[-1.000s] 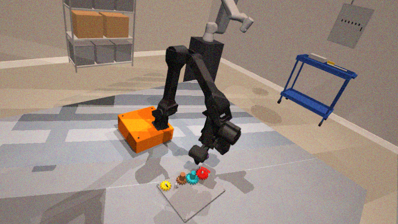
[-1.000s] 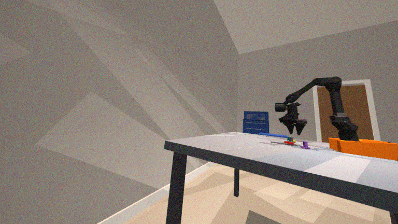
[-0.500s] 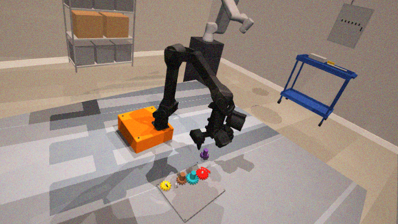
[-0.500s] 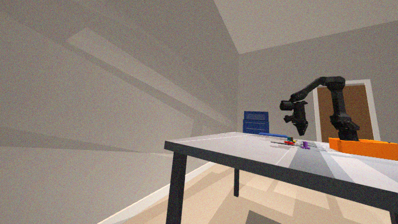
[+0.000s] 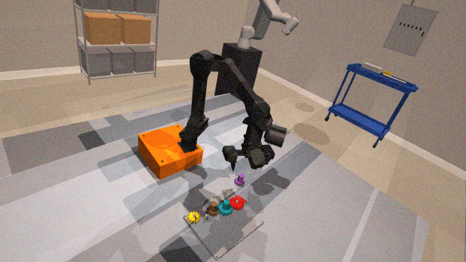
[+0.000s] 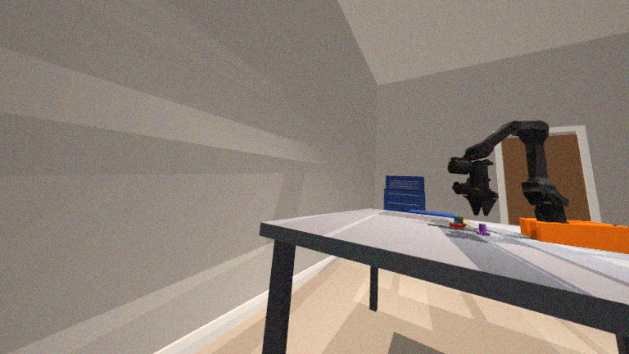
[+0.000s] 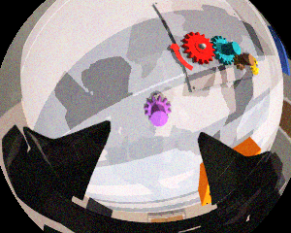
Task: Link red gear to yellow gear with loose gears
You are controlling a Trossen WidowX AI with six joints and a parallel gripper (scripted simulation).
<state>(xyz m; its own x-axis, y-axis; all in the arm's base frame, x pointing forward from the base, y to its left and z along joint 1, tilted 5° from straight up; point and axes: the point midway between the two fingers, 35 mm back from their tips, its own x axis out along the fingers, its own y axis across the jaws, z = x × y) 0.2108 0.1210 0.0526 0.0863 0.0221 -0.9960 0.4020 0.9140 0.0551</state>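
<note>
My gripper tip is now 5 cm above the purple gear. Round my gripper tip: teal gear: 14 cm to the right, 7 cm ahead, 5 cm below; then red arrow: 7 cm ahead, 6 cm to the right, 6 cm below; then red gear: 9 cm to the right, 8 cm ahead, 5 cm below.
</note>
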